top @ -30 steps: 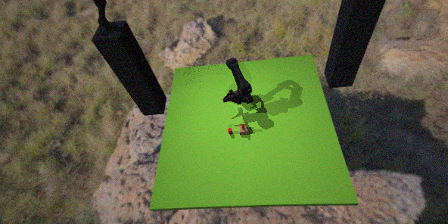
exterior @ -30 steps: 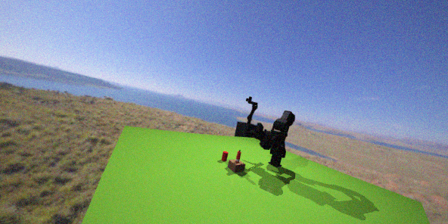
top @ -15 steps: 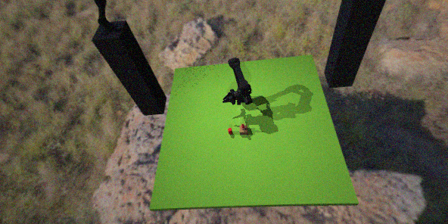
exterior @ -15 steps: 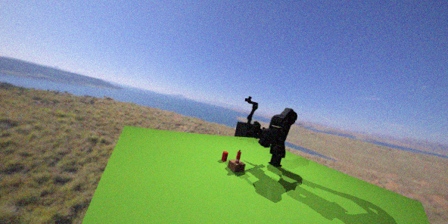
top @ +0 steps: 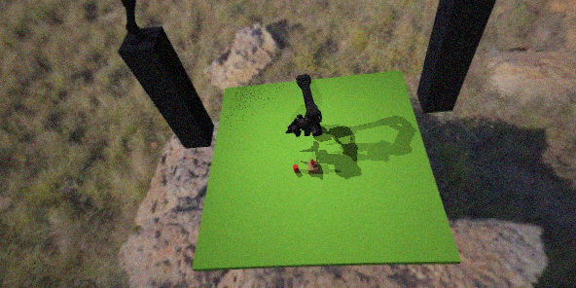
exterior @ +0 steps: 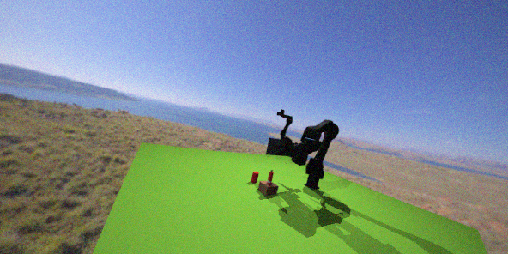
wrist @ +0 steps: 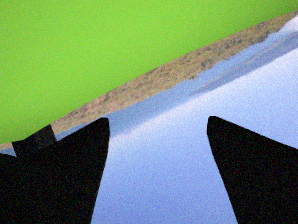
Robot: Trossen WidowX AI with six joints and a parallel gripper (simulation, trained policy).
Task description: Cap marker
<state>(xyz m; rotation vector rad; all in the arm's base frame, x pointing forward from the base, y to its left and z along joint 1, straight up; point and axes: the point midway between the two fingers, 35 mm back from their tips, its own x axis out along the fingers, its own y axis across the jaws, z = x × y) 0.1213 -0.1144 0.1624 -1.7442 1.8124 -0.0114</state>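
Right now the red cap is 190 mm ahead of my gripper tip, 40 mm to the left of it and 120 mm below it. Also, from my gripper tip: holder block (190 mm ahead, 140 mm to the left, 130 mm below).
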